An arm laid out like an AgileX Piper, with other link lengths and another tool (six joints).
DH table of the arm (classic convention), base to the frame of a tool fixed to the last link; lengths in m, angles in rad. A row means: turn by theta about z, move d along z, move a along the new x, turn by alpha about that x. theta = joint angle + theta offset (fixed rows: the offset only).
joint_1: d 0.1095, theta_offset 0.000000, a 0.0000, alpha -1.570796
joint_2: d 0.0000, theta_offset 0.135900, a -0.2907, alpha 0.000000
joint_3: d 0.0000, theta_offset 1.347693, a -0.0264, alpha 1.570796
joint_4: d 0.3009, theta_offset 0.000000, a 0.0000, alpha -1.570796
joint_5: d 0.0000, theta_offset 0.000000, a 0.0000, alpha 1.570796
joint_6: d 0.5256, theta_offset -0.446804, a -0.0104, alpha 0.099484
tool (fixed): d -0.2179, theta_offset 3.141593, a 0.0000, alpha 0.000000
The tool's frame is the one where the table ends.
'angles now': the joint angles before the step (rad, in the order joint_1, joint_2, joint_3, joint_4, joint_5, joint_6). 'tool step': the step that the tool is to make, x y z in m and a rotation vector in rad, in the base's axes. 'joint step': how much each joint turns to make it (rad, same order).
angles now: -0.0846, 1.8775, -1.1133, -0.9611, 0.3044, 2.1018
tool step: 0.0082, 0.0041, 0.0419, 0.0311, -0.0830, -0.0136
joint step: 0.0000, -0.0715, 0.0002, 0.0380, -0.0148, 0.0006
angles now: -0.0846, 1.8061, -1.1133, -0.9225, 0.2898, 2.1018
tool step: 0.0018, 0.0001, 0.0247, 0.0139, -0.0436, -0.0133
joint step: -0.0001, -0.0434, -0.0002, 0.0226, 0.0019, -0.0008
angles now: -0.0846, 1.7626, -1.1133, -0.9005, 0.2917, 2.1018
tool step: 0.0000, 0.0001, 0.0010, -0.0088, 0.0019, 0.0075
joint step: 0.0000, -0.0019, -0.0001, 0.0000, 0.0007, -0.0121
